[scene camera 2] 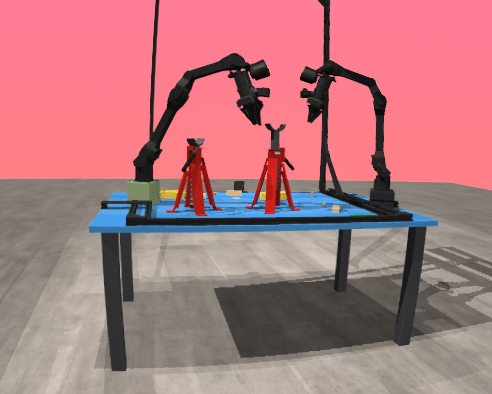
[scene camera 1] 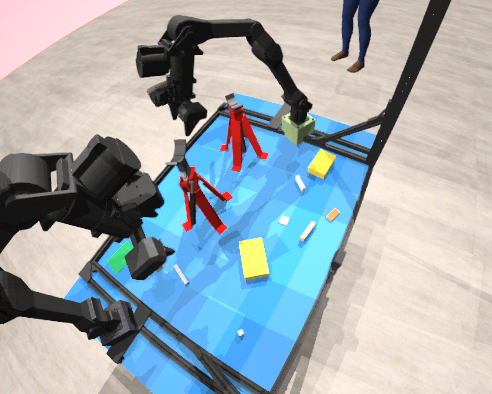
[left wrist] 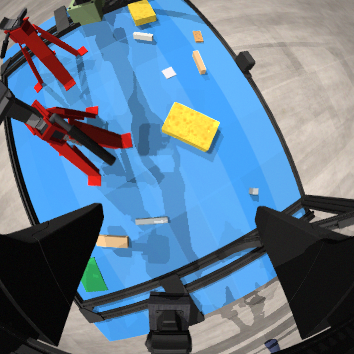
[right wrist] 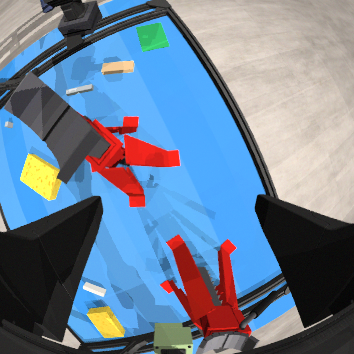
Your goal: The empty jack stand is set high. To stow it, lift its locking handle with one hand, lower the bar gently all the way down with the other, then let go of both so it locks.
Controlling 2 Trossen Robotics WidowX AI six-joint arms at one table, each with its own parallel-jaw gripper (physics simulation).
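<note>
The high jack stand (scene camera 1: 207,212) (scene camera 2: 273,185) (left wrist: 110,138) (right wrist: 150,151) is red and upright, with its grey bar and forked saddle (scene camera 1: 179,150) (scene camera 2: 274,137) (right wrist: 55,127) raised well above the body. Its black locking handle (scene camera 1: 193,205) (scene camera 2: 289,163) (left wrist: 90,142) slants down from the body; the right wrist view hides it. My left gripper (scene camera 1: 169,251) (scene camera 2: 311,120) (left wrist: 181,213) is open and empty, to the right of the saddle in scene camera 2. My right gripper (scene camera 1: 188,131) (scene camera 2: 257,122) (right wrist: 180,203) is open and empty, left of the saddle there, near its height. Neither touches the stand.
A second red jack stand (scene camera 1: 236,142) (scene camera 2: 196,175) (left wrist: 42,50) (right wrist: 187,275) stands nearby with its saddle low. Two yellow sponges (scene camera 1: 254,258) (scene camera 1: 321,164), a green square (right wrist: 153,37) and several small blocks lie on the blue table. A black frame (right wrist: 235,115) runs around the edge.
</note>
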